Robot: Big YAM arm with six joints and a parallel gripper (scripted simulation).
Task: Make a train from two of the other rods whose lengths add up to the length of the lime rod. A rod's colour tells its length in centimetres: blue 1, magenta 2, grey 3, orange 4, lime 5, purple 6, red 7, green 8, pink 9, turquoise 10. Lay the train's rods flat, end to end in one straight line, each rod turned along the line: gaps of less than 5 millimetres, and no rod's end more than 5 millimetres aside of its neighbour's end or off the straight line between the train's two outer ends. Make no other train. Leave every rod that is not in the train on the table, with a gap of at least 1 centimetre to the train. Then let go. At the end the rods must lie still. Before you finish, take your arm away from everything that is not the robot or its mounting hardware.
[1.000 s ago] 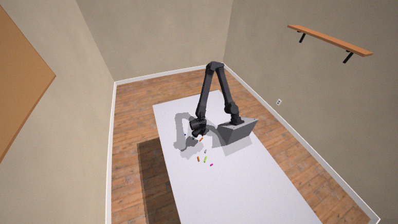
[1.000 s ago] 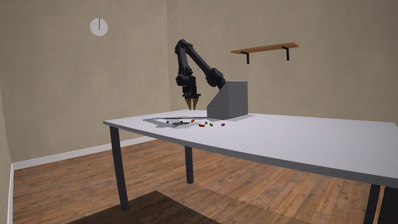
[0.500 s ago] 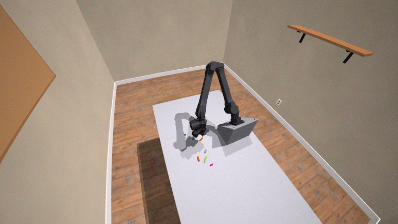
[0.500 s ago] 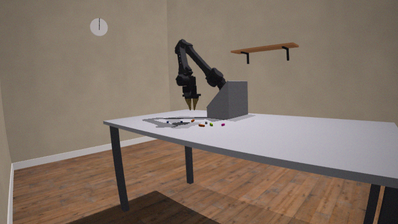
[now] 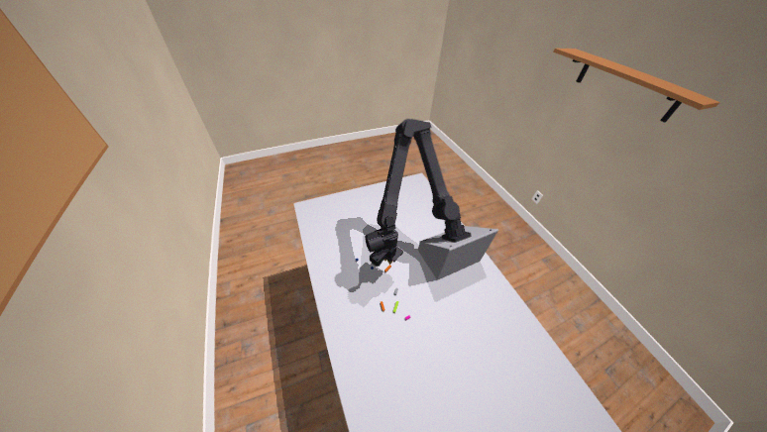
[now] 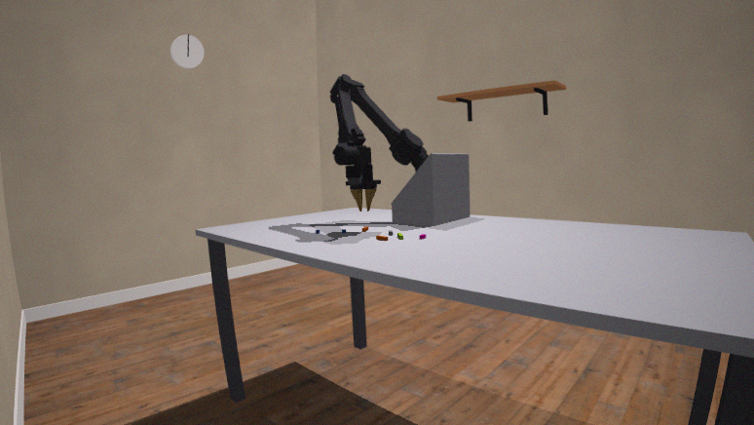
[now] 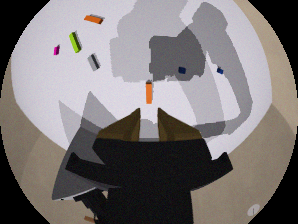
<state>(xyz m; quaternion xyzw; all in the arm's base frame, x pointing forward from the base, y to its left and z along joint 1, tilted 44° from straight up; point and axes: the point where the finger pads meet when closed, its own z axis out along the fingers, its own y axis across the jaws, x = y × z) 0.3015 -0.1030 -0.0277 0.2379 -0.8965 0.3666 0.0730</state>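
The grey rod lies 10 mm ahead of my hand, 120 mm to the left of it and 70 mm below it. Round my hand: magenta rod (10 mm ahead, 250 mm to the left, 70 mm below); then lime rod (40 mm ahead, 190 mm to the left, 70 mm below).
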